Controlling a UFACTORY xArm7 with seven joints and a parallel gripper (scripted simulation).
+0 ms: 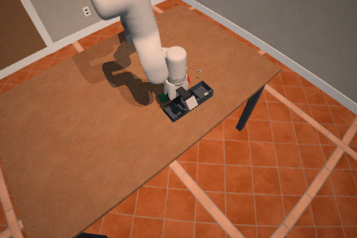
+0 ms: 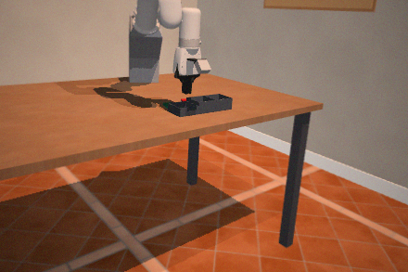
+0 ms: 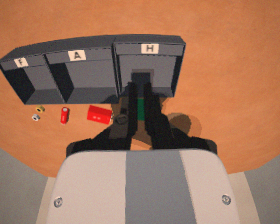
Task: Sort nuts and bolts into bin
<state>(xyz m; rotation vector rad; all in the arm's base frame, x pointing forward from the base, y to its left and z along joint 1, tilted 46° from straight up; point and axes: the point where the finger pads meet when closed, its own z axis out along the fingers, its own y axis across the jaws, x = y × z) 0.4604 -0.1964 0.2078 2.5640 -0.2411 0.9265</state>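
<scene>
Right now the dark three-compartment bin row is 3 cm ahead of my hand, 7 cm to the left of it and 7 cm below it. The rest, counted from my hand: green block (10 cm behind, 3 cm to the left, 9 cm below); then red cylinder (5 cm behind, 20 cm to the left, 9 cm below); then red block (8 cm behind, 11 cm to the left, 9 cm below).
</scene>
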